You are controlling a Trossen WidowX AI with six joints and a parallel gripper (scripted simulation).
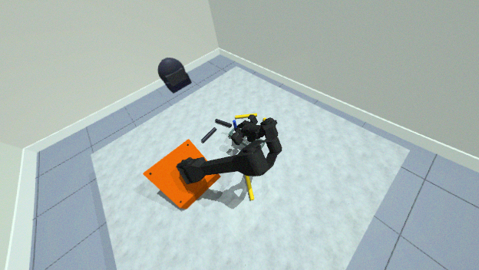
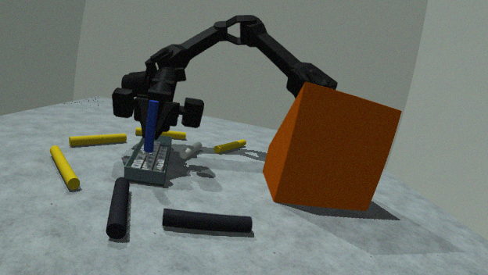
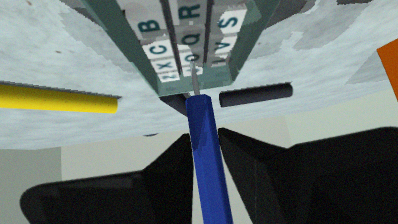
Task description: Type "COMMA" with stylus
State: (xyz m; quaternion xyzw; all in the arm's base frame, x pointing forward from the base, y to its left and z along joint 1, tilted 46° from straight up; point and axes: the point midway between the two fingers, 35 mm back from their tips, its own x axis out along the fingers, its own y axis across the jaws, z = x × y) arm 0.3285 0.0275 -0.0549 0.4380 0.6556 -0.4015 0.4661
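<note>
My gripper tip is 170 mm to the left of the white rod, 60 mm above it and 40 mm past it. From my gripper tip the other things lie so: blue stylus: 10 mm below; grey stylus tip: 50 mm below.
</note>
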